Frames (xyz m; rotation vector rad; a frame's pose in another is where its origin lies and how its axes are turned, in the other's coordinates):
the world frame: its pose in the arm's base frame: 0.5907 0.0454 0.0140 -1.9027 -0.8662 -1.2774
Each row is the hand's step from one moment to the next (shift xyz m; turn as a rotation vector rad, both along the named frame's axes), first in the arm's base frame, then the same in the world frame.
Working: the arm's base frame: its pose in the world frame: -0.1959 -0.4563 -0.3235 1.9027 0.8662 1.2774

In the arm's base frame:
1: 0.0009 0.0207 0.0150 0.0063 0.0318 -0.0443
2: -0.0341 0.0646 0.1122 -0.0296 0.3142 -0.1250
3: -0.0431 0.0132 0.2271 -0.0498 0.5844 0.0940
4: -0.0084 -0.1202 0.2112 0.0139 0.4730 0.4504
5: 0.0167 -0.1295 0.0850 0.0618 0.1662 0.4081
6: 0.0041 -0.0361 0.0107 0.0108 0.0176 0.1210
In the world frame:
1: 0.0176 -0.0132 0.0131 -0.0350 -0.0048 0.0420
2: 0.1055 -0.0823 0.0039 -0.0784 -0.1756 0.2797
3: 0.2032 -0.0809 -0.0760 0.1635 -0.3774 0.4285
4: 0.1781 0.0234 -0.1639 0.5012 -0.3244 0.2653
5: 0.0652 0.0704 -0.1228 0.4285 -0.1096 0.0490
6: 0.0058 0.0214 -0.0307 0.1199 -0.0213 -0.0152

